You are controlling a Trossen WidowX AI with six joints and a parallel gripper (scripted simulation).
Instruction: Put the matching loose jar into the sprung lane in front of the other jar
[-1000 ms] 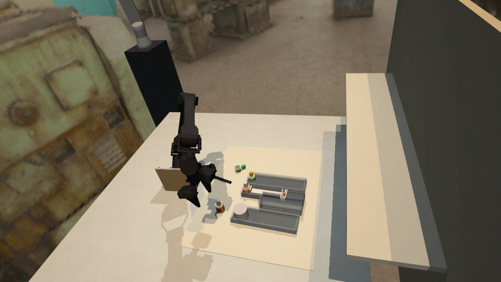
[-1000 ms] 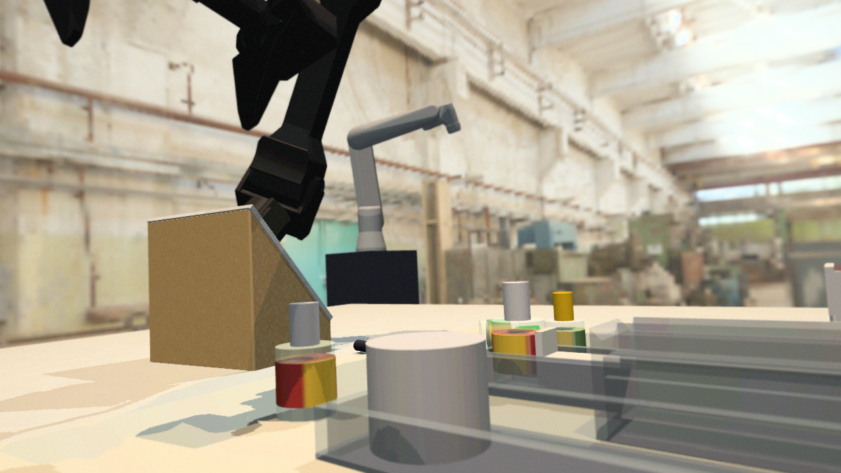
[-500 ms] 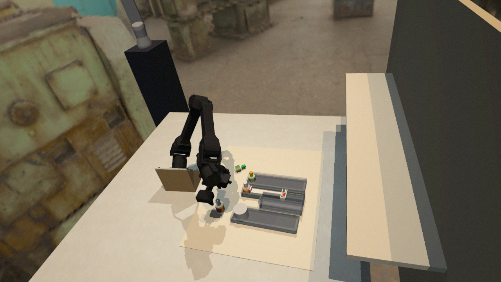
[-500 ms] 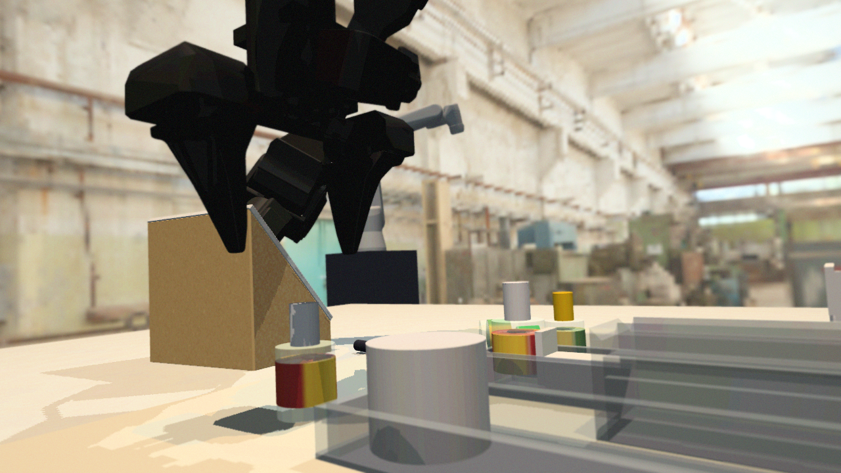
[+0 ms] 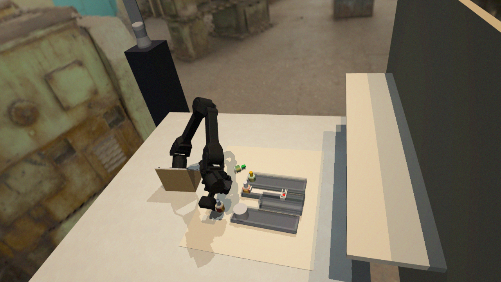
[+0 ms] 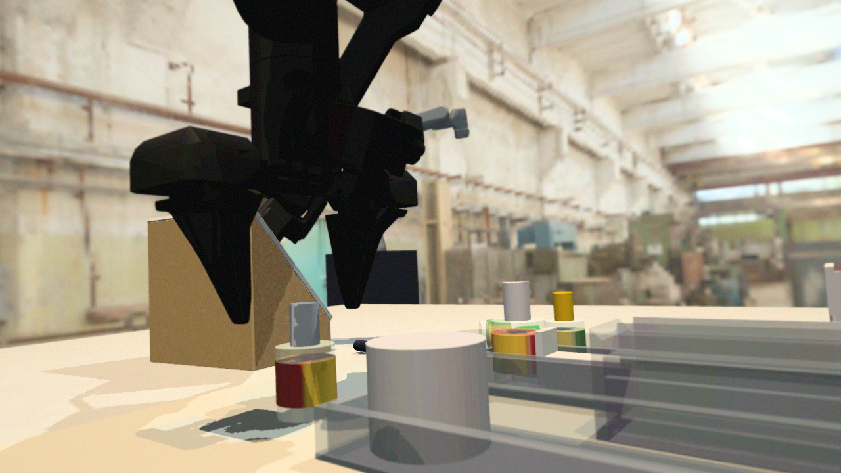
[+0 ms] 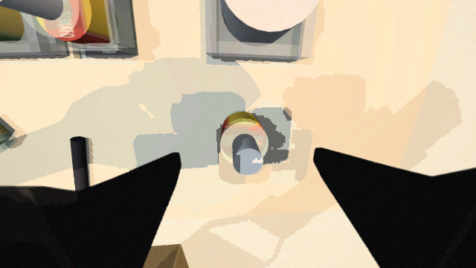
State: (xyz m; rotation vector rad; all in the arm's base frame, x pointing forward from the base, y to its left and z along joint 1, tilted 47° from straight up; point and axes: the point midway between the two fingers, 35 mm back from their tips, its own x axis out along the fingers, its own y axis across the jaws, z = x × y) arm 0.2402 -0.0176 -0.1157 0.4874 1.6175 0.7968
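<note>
My gripper tip is 110 mm short of the wide grey cylinder and 30 mm above it. Round my gripper tip: dark rod 90 mm behind, 170 mm to the left, 60 mm below; then pusher plate 190 mm ahead, 100 mm to the left, 10 mm below; then sprung lane 230 mm ahead, 110 mm to the left, 40 mm below.
</note>
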